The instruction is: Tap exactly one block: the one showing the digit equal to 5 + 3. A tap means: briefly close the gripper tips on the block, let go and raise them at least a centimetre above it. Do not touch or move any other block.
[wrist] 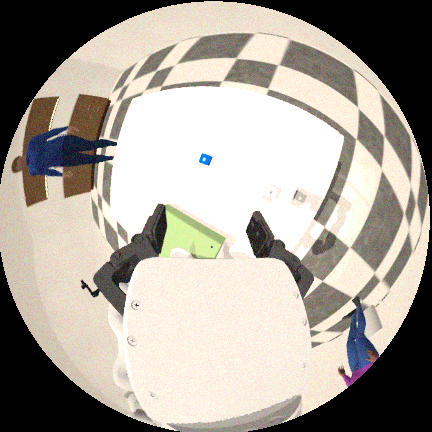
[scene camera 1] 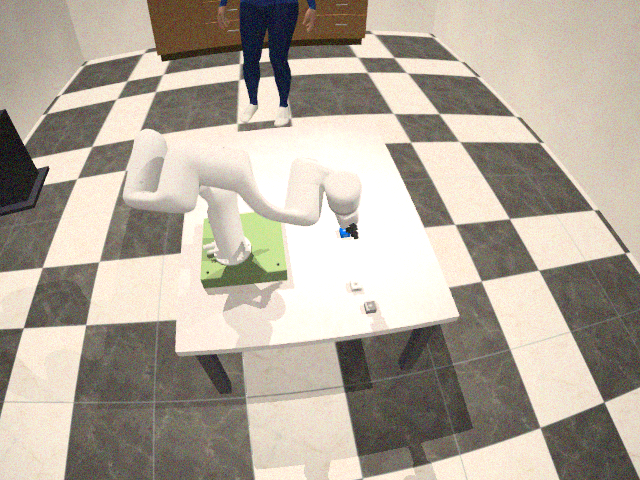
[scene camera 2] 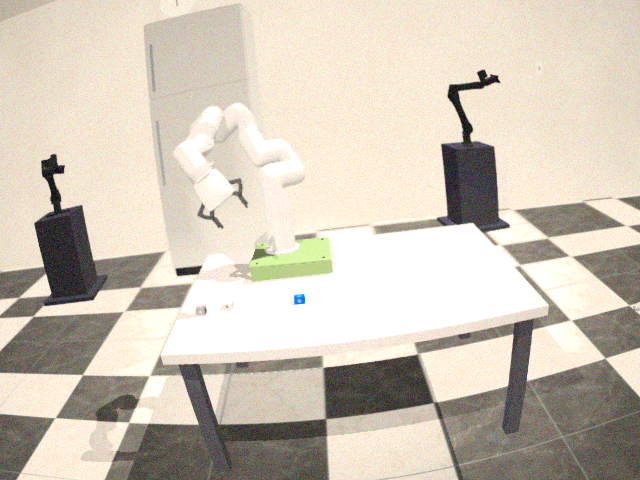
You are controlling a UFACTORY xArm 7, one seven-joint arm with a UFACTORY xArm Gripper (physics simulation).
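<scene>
A blue block [scene camera 1: 344, 233] [scene camera 2: 299, 299] [wrist: 205, 159] lies on the white table [scene camera 1: 320, 320] [scene camera 2: 423, 279] [wrist: 165, 120]. A white block [scene camera 1: 355, 285] [scene camera 2: 226, 305] [wrist: 271, 192] and a grey block [scene camera 1: 370, 306] [scene camera 2: 201, 310] [wrist: 300, 196] lie near each other toward one end of the table. The digits on all of them are too small or washed out to read. My gripper [scene camera 1: 352, 231] [scene camera 2: 234, 215] [wrist: 208, 217] is open and empty, high above the table and apart from every block. In scene camera 1 its black fingers partly overlap the blue block.
The arm stands on a green base [scene camera 1: 268, 242] [scene camera 2: 292, 267] [wrist: 192, 232] on the table. A standing person [scene camera 1: 268, 46] [wrist: 70, 150] is beyond the table. Two dark pedestals [scene camera 2: 64, 253] [scene camera 2: 470, 180] with black arms and a tall grey cabinet [scene camera 2: 201, 62] stand behind it.
</scene>
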